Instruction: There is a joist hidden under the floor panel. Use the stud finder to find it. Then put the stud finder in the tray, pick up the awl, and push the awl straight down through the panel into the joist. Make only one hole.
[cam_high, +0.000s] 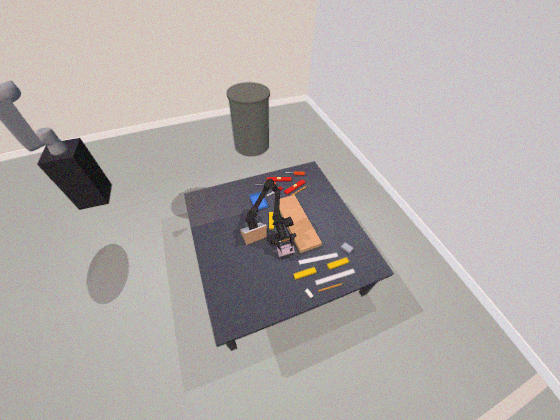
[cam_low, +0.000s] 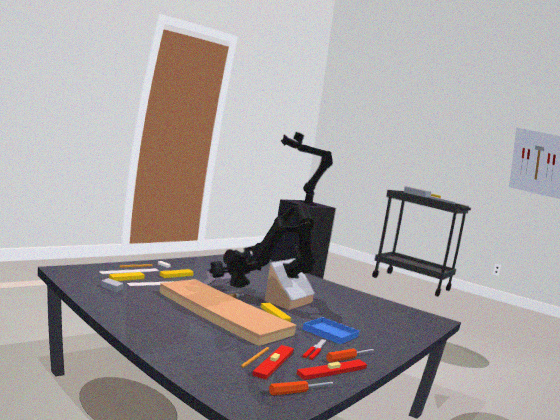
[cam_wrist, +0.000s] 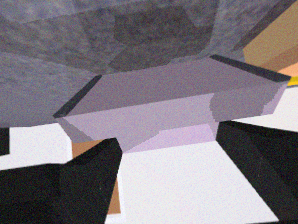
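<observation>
Now: the awl 120 mm to the left of my gripper tip and 70 mm below it. The rest, counted from my gripper tip: grey block (460 mm ahead, 80 mm to the right, 60 mm below); stud finder (10 mm below, 10 mm ahead); blue tray (560 mm to the left, 70 mm behind, 60 mm below).
</observation>
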